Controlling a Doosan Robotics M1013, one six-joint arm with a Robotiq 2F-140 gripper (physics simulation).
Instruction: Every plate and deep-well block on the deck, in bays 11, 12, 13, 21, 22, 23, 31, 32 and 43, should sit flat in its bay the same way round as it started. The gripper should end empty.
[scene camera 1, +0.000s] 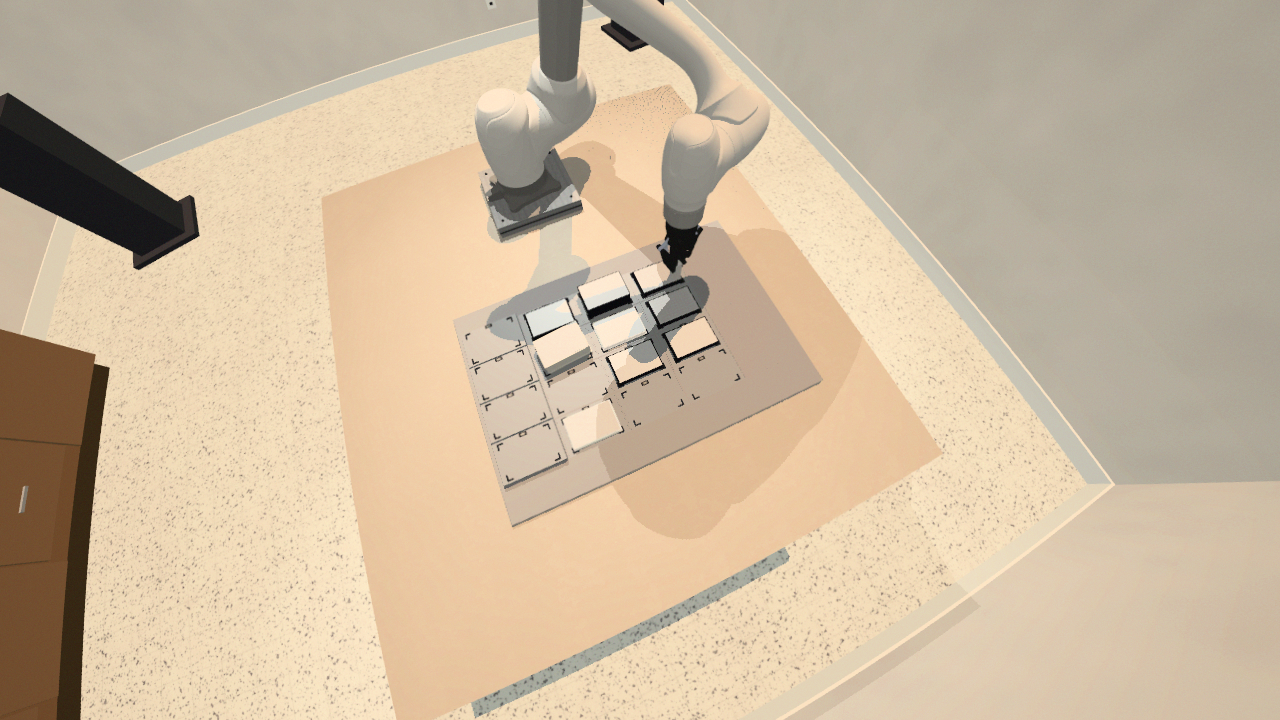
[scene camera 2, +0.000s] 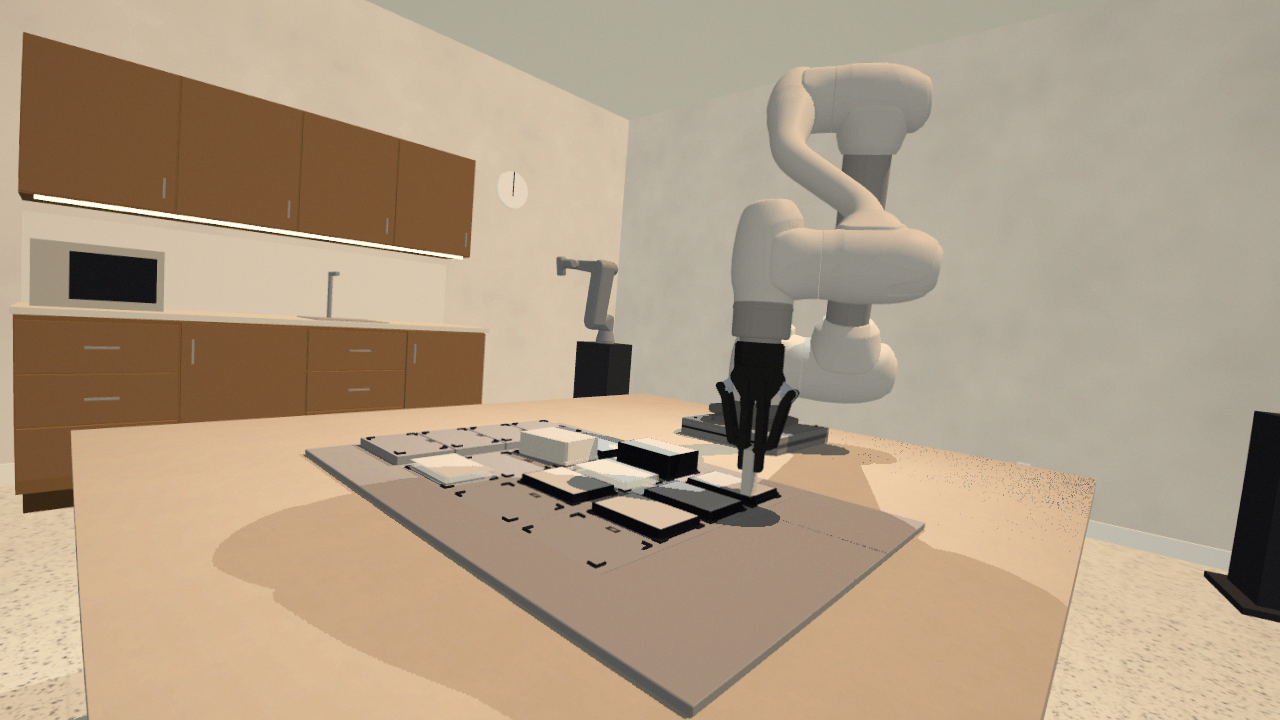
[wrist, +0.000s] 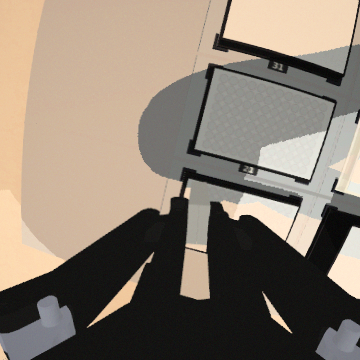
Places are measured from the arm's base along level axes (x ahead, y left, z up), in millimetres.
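Where they show: gripper, between the fingertips: (scene camera 1: 674, 276) (scene camera 2: 748, 492) (wrist: 197, 195); arm's base, origin of its link: (scene camera 1: 525, 184) (scene camera 2: 755, 421).
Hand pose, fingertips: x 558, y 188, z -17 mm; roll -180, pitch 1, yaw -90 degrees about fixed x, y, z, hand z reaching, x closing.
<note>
Each offset is from my fingertips to the top centre of the thing. "spot": to the spot under its first point. Level surfaces: height alone.
My gripper (scene camera 1: 674, 265) (scene camera 2: 750, 463) (wrist: 197, 195) is shut on a narrow pale stick-like piece (scene camera 2: 749, 482) (wrist: 197, 227) that points down over the bay 11 plate @(31 mm back, 40 mm right, 1 mm up) (scene camera 1: 649, 279) (wrist: 270, 212). Whether its tip touches is unclear. Black-edged plates lie in bay 21 @(spot: 78 mm ahead, 64 mm right, 1 mm up) (scene camera 1: 673, 306) (wrist: 265, 120), bay 31 @(spot: 180 mm ahead, 81 mm right, 1 mm up) (scene camera 1: 691, 337) (wrist: 295, 30) and bay 32 @(spot: 148 mm ahead, 244 mm right, 1 mm up) (scene camera 1: 634, 361). Bay 12 holds a tall black-sided block @(62 mm back, 200 mm right, 28 mm up) (scene camera 1: 604, 291) (scene camera 2: 659, 454). Pale plates lie in bay 22 @(spot: 46 mm ahead, 229 mm right, 1 mm up) (scene camera 1: 617, 329), bay 13 @(spot: 95 mm back, 364 mm right, 1 mm up) (scene camera 1: 548, 317) and bay 43 @(spot: 224 mm ahead, 425 mm right, 1 mm up) (scene camera 1: 591, 425). Bay 23 holds a tall cream block @(8 mm ahead, 377 mm right, 31 mm up) (scene camera 1: 561, 348) (scene camera 2: 556, 445). All look flat; direction marks are too small to read.
The grey deck @(14 mm down) (scene camera 1: 769, 353) (scene camera 2: 680, 626) lies on the tan table @(24 mm down) (scene camera 1: 429, 582). The arm's base plate (scene camera 1: 537, 216) stands behind it. Raised bays without plates @(spot: 197 mm ahead, 585 mm right, 1 mm up) (scene camera 1: 529, 454) line the deck's left side in scene camera 1. The tall blocks stand above neighbouring plates.
</note>
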